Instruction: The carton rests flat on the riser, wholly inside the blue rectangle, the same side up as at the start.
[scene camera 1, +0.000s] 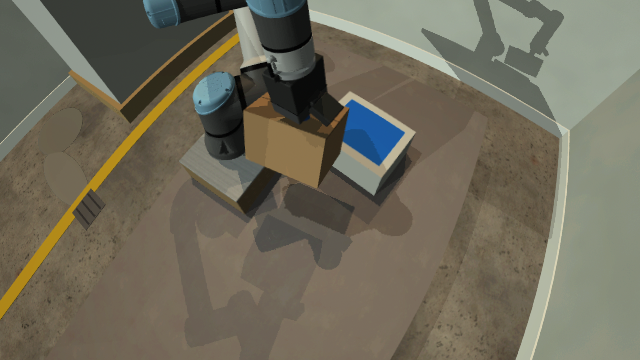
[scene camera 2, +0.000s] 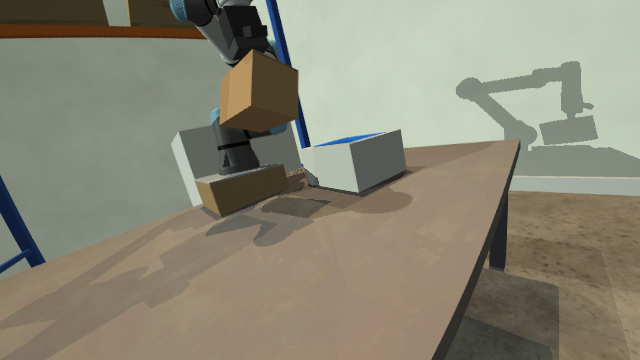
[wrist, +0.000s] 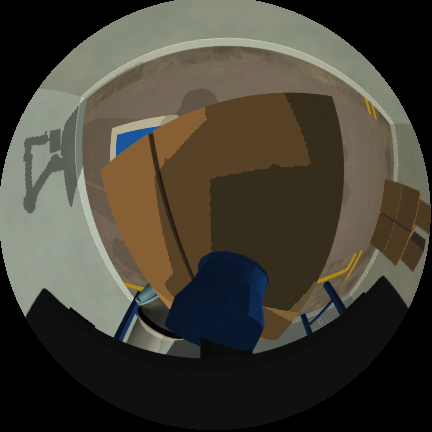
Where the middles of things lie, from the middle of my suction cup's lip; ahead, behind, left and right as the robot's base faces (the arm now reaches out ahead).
Now: the brown carton (scene camera 1: 306, 152) 80 mm below my suction cup, 20 mm behind it and 10 mm to the right of it. Round my suction cup: riser (scene camera 1: 374, 143) 310 mm below, 210 mm to the left, 50 mm ahead.
